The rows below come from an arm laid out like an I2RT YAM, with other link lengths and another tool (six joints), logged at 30 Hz.
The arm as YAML. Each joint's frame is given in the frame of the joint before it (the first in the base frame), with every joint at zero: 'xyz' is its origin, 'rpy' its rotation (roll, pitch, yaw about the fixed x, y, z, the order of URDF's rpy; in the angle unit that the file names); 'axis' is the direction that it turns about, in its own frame. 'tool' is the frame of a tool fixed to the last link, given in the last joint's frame.
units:
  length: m
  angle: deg
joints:
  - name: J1
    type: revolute
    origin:
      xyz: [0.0, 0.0, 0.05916]
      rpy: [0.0, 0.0, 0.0]
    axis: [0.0, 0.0, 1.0]
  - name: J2
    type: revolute
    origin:
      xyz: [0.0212, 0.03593, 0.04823]
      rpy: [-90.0, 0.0, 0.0]
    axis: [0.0, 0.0, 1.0]
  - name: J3
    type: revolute
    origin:
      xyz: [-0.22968, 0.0, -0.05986]
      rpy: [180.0, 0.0, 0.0]
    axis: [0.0, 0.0, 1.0]
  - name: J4
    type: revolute
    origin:
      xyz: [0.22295, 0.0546, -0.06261]
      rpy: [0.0, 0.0, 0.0]
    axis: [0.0, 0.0, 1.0]
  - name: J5
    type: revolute
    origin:
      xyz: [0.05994, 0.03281, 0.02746]
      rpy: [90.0, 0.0, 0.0]
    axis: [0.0, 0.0, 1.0]
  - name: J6
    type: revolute
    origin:
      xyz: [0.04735, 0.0, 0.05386]
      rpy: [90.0, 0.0, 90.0]
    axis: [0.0, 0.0, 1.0]
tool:
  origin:
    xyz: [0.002, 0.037, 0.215]
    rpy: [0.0, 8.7, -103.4]
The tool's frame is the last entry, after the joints.
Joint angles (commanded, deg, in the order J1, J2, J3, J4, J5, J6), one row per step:
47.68, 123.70, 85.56, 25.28, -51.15, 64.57
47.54, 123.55, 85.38, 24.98, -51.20, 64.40
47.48, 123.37, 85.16, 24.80, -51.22, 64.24
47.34, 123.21, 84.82, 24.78, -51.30, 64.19
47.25, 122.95, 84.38, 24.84, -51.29, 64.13
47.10, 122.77, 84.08, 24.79, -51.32, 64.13
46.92, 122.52, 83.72, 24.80, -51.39, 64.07
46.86, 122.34, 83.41, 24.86, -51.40, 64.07
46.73, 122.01, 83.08, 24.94, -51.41, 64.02
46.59, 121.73, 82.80, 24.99, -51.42, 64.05
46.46, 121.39, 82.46, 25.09, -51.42, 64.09
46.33, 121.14, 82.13, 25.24, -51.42, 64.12
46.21, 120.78, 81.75, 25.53, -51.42, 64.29
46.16, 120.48, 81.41, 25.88, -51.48, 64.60
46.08, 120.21, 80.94, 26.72, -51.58, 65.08
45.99, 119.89, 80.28, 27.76, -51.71, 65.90
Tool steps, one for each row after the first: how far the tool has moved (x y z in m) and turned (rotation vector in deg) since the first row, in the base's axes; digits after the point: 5 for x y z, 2 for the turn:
0.00049, -0.00129, -0.00090, -0.21, 0.06, -0.07
0.00036, -0.00226, -0.00144, -0.34, 0.06, -0.08
0.00062, -0.00365, -0.00234, -0.47, 0.16, -0.14
0.00063, -0.00494, -0.00286, -0.55, 0.18, -0.23
0.00123, -0.00626, -0.00342, -0.67, 0.30, -0.35
0.00187, -0.00781, -0.00357, -0.72, 0.33, -0.45
0.00177, -0.00870, -0.00387, -0.77, 0.38, -0.50
0.00230, -0.00989, -0.00293, -0.70, 0.27, -0.62
0.00299, -0.01101, -0.00215, -0.67, 0.27, -0.75
0.00353, -0.01218, -0.00109, -0.60, 0.24, -0.89
0.00416, -0.01327, -0.00062, -0.55, 0.23, -1.02
0.00466, -0.01430, 0.00102, -0.38, 0.21, -1.17
0.00436, -0.01499, 0.00272, -0.19, 0.31, -1.20
0.00432, -0.01561, 0.00498, 0.21, 0.36, -1.25
0.00393, -0.01655, 0.00726, 0.61, 0.70, -1.32

